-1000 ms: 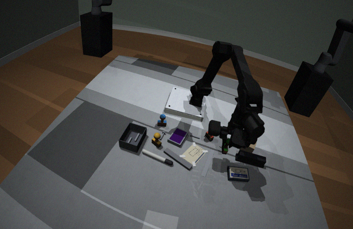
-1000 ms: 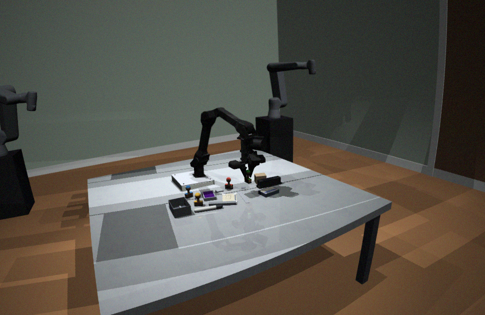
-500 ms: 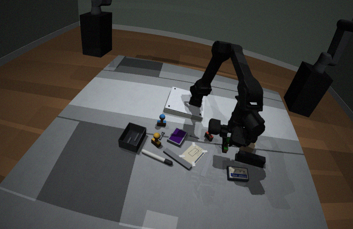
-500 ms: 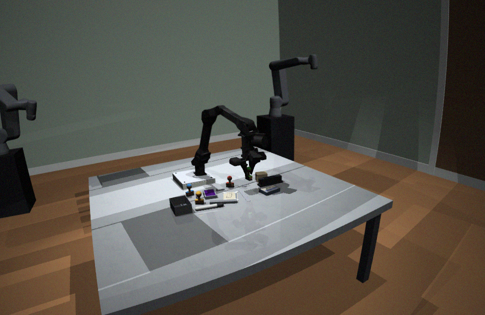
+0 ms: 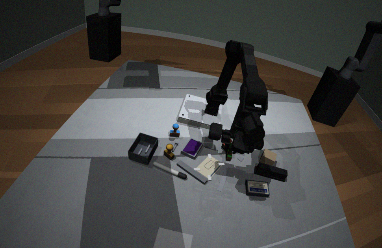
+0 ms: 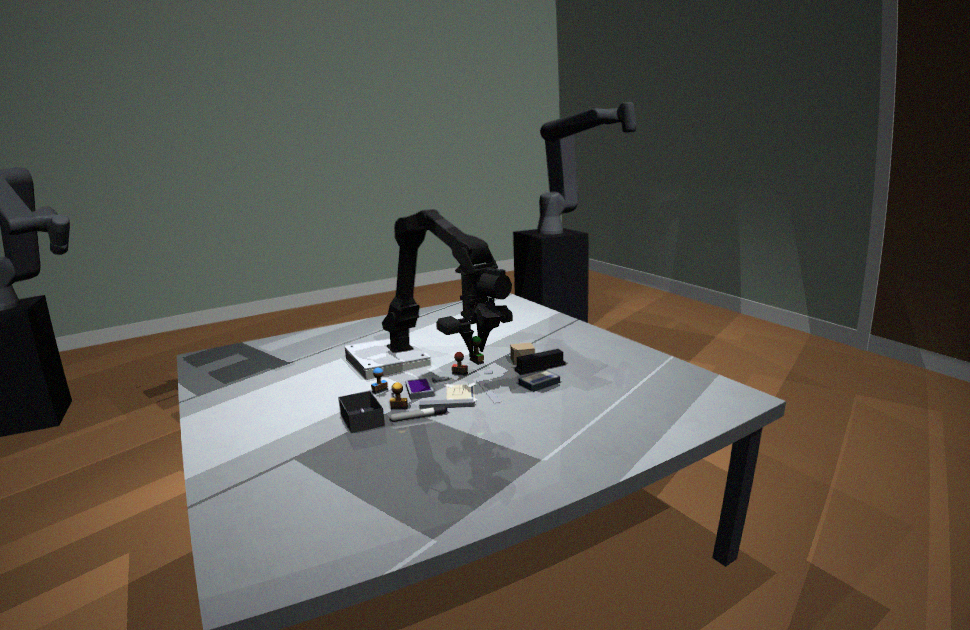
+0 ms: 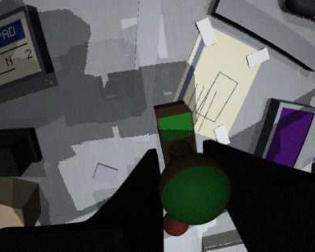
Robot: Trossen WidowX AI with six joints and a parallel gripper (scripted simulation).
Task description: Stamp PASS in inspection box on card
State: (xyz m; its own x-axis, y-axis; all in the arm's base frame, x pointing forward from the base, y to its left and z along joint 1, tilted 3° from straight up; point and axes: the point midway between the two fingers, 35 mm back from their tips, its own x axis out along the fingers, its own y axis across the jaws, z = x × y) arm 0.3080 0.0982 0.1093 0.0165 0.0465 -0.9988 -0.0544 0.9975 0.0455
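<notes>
My gripper tip is 14 cm to the left of the purple ink pad, 9 cm above it and 5 cm past it. The rest, counted from my gripper tip: cream card 10 cm below, 5 cm to the right, 1 cm ahead; green-topped stamp right at my gripper tip; red stamp 11 cm behind, 8 cm below.
</notes>
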